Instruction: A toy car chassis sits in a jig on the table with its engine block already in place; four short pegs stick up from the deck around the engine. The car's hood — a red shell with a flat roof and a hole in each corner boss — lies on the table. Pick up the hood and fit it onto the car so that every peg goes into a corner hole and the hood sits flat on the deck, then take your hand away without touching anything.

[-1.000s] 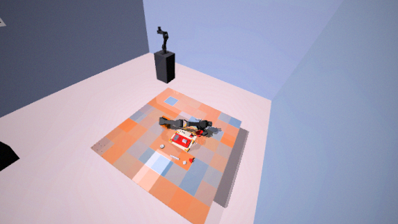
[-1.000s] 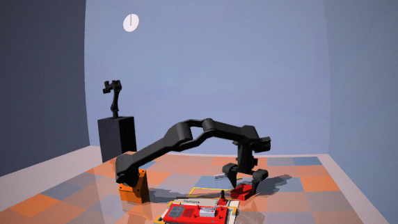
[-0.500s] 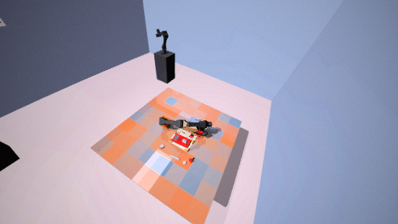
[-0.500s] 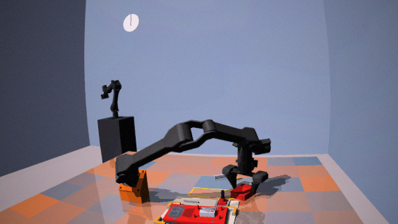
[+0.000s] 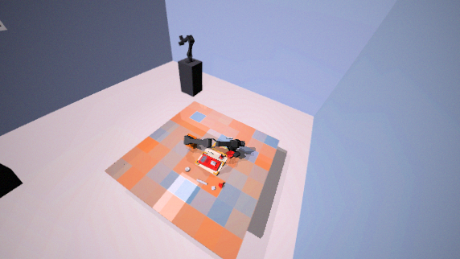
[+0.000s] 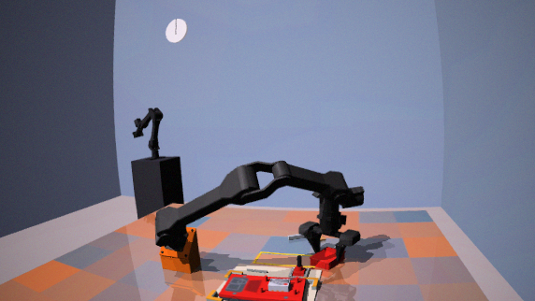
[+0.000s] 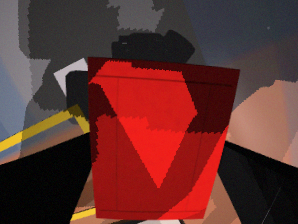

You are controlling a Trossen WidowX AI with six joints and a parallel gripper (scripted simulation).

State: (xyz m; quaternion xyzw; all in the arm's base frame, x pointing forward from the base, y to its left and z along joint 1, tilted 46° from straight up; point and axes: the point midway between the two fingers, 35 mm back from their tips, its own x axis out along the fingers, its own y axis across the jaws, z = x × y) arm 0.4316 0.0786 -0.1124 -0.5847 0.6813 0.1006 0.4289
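My gripper tip is now 190 mm to the left of the white jig and 130 mm past it. From my gripper tip the other things lie so: red hood 10 mm above.
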